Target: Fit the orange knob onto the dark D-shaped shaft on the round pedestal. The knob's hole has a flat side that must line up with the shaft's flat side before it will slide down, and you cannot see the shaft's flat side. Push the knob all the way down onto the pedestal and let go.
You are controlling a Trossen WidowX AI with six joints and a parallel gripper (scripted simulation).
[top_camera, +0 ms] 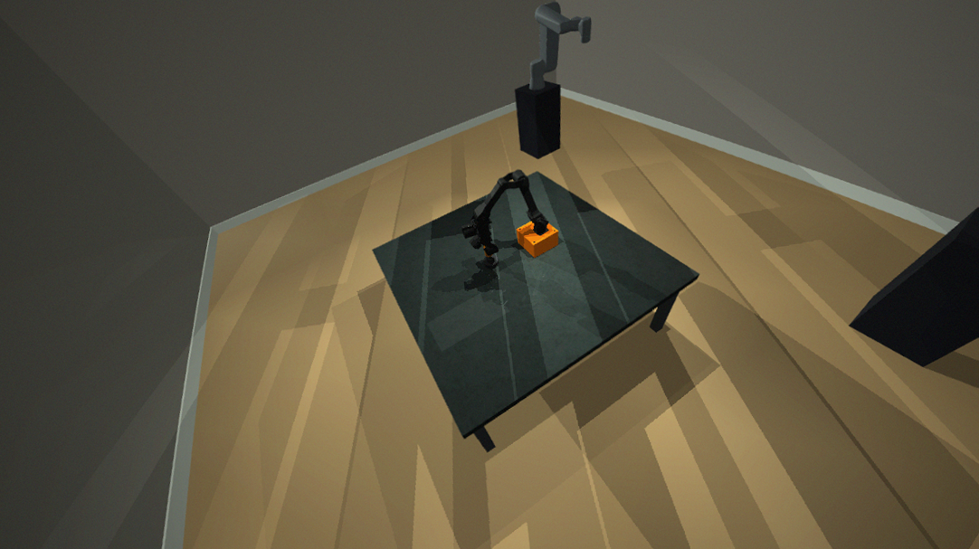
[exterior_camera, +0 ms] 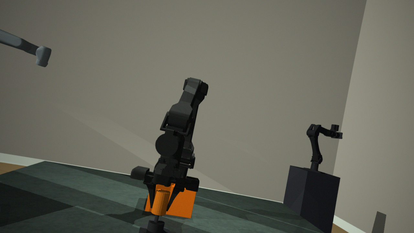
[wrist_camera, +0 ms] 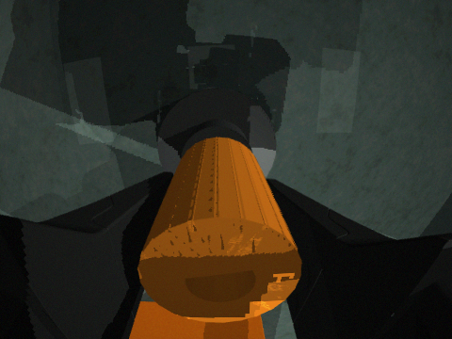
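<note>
Now: the round dark pedestal 50 mm below my gripper tip. Also, from my gripper tip: orange knob: 20 mm above.
</note>
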